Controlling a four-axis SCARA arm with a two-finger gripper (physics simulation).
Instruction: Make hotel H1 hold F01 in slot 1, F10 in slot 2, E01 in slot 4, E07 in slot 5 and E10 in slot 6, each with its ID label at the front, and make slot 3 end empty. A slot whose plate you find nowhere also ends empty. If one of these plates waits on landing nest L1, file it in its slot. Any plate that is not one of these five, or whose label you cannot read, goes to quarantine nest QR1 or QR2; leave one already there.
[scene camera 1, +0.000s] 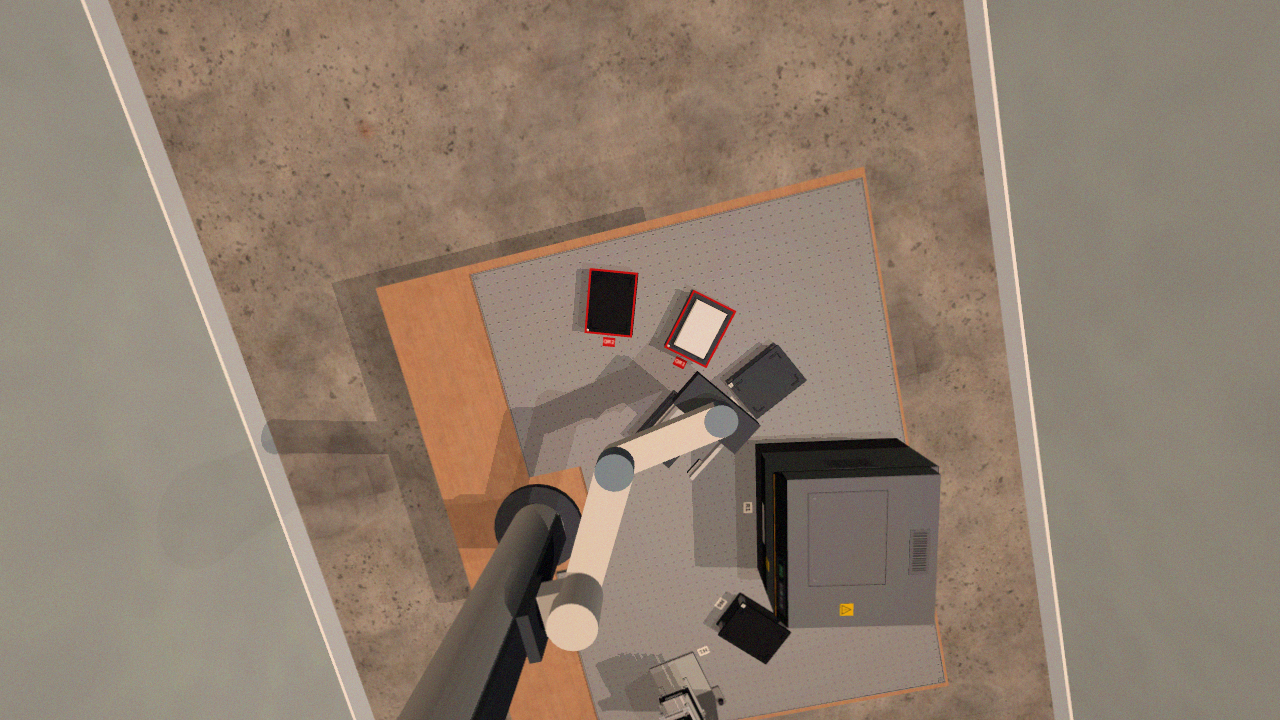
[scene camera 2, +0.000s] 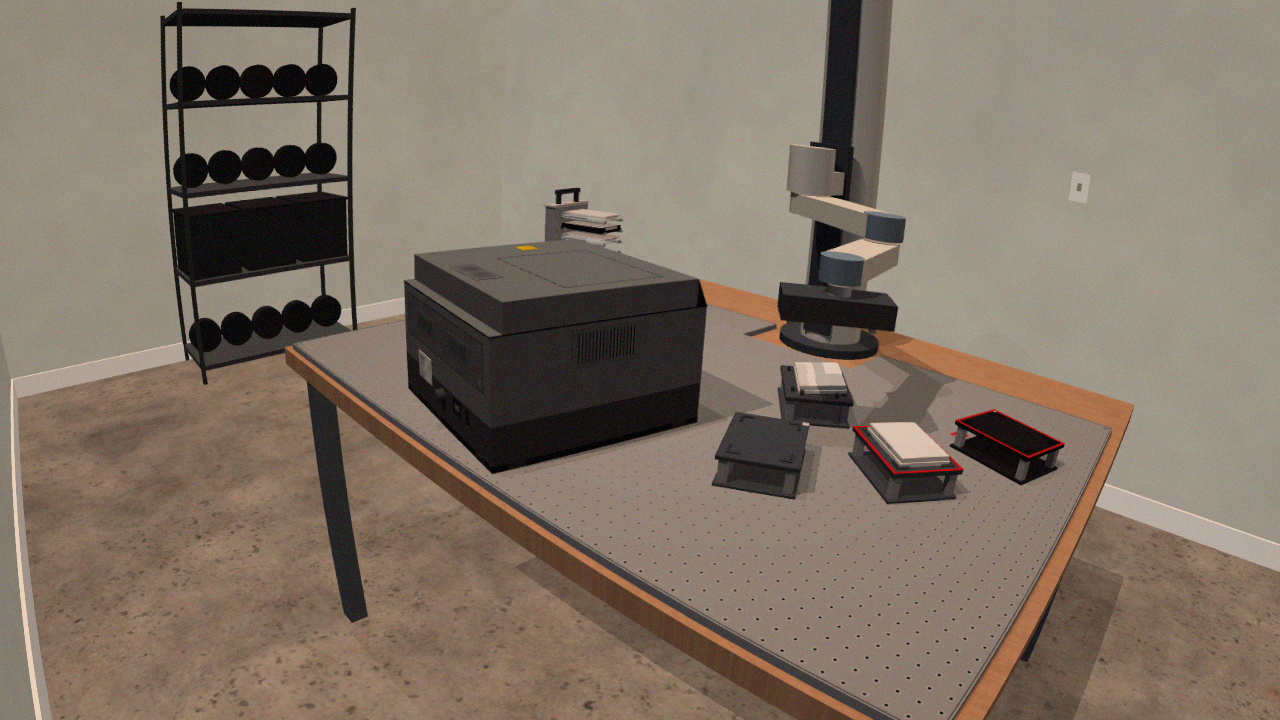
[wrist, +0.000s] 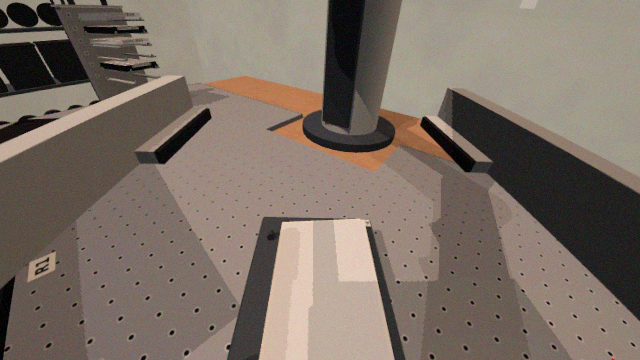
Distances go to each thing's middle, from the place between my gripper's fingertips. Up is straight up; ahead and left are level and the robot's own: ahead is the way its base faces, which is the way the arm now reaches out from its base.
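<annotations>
As for the landing nest L1 (scene camera 2: 761, 441), my hand is 15 cm above it, 28 cm short of it and 9 cm to the right of it. The hotel H1 (scene camera 2: 551, 219) is 82 cm to the right of my hand, 7 cm below it and 11 cm behind it. Then I consider the quarantine nest QR2 (scene camera 1: 611, 298), which is 6 cm behind my hand, 38 cm to the left of it and 15 cm below it.
</annotations>
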